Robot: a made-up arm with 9 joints.
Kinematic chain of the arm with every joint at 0, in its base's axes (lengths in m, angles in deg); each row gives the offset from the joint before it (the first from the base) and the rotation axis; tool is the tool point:
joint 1: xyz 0 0 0.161 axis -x
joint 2: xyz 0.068 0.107 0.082 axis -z
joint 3: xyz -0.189 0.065 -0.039 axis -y
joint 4: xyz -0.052 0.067 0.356 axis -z
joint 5: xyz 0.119 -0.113 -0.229 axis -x
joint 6: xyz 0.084 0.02 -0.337 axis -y
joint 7: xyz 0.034 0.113 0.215 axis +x
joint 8: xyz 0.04 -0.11 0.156 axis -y
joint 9: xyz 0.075 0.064 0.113 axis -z
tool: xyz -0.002 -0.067 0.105
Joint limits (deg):
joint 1: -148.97..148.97
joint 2: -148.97..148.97
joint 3: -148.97..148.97
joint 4: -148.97..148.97
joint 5: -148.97..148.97
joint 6: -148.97..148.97
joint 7: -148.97..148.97
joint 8: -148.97..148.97
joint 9: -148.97..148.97
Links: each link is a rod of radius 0.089 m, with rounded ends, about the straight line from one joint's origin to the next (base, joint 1, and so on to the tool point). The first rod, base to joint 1, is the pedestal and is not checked.
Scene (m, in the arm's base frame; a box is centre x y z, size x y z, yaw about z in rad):
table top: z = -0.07
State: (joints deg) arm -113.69 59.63 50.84 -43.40 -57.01 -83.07 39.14 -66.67 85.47
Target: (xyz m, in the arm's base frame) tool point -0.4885 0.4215 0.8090
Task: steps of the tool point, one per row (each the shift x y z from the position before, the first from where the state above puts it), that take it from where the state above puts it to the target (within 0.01 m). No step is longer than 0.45 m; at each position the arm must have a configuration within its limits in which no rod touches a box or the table.
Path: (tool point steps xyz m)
1: -0.1900 0.1186 0.3499
2: -0.3415 0.1808 0.1953
3: -0.4003 0.1889 -0.0314
4: -0.3466 0.1242 -0.2538

